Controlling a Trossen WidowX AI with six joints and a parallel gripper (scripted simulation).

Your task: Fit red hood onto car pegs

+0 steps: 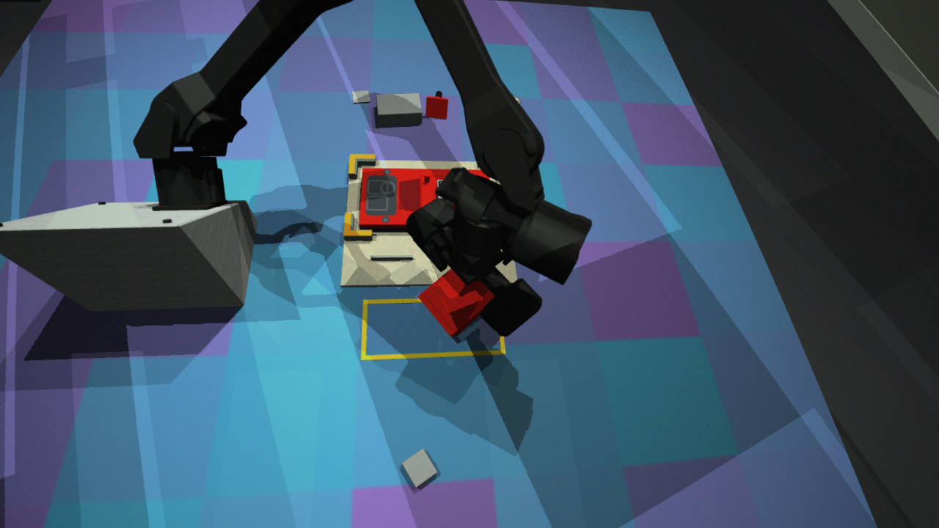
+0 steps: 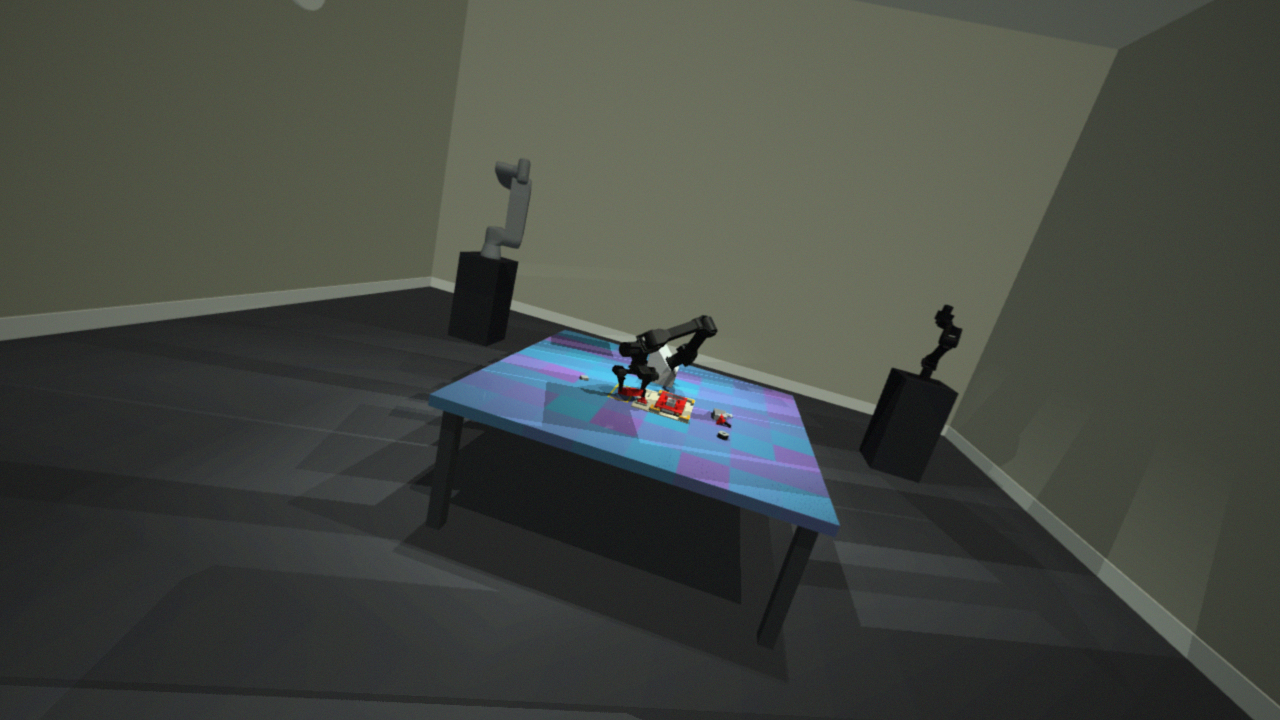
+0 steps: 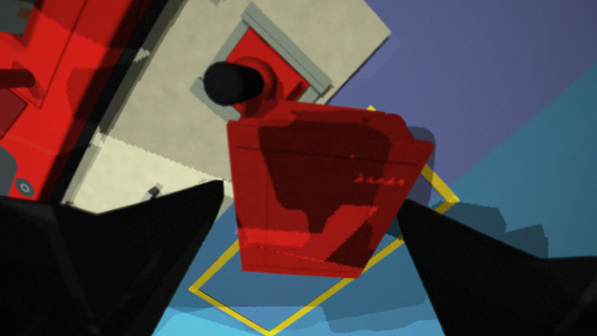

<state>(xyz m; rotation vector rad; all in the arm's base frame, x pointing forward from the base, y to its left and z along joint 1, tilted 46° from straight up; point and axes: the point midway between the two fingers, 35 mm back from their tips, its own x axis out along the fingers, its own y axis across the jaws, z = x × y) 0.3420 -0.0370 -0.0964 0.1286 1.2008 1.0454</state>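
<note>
Right now my gripper tip is 17 cm to the right of the grey engine block. The rest, counted from my gripper tip: wheel 11 cm ahead, 39 cm to the left, 2 cm below; then red hood right at my gripper tip; then jig 4 cm behind, 15 cm to the left, 1 cm below.
</note>
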